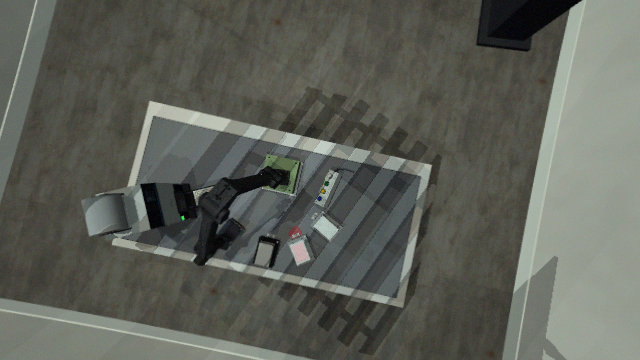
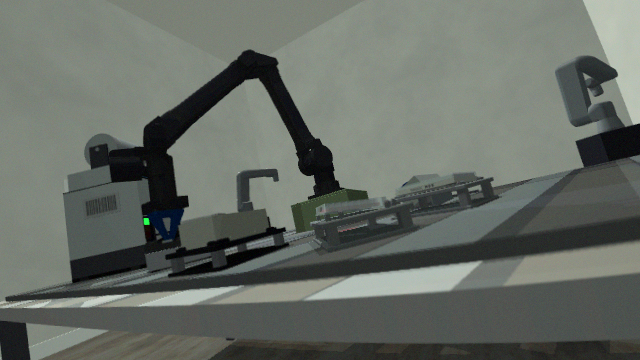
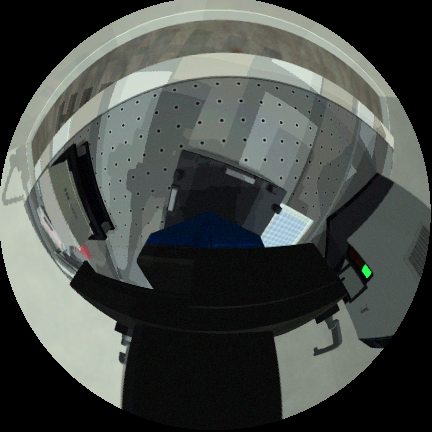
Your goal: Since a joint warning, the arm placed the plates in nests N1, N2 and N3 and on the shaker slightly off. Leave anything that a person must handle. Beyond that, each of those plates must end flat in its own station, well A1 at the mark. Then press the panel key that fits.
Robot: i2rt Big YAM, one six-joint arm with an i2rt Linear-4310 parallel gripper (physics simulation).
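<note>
My gripper (image 1: 228, 231) (image 2: 165, 228) (image 3: 209, 216) has blue fingers and is shut on nothing. It hangs low over a black nest (image 3: 209, 181) beside the grey machine (image 1: 156, 205) (image 2: 100, 223) (image 3: 386, 250). A pale blue well plate (image 3: 287, 228) lies at that nest's right corner, just right of the fingers and partly hidden by the gripper body. A grey lidded plate (image 1: 266, 251) (image 2: 221, 226) (image 3: 66, 201) sits on a second black nest. A pink plate (image 1: 298, 253) and a white plate (image 1: 326, 227) sit in grey nests (image 2: 358, 223) (image 2: 465, 190). The key panel (image 1: 326, 188) has green, yellow and blue keys.
The arm stands on a green block (image 1: 291, 172) (image 2: 308, 212) mid-table. A red tag (image 1: 294, 231) (image 3: 84, 252) lies by the pink plate. A perforated plate (image 1: 202, 192) sticks out of the machine. A grey fixture (image 2: 586, 89) stands on a black block at the far right.
</note>
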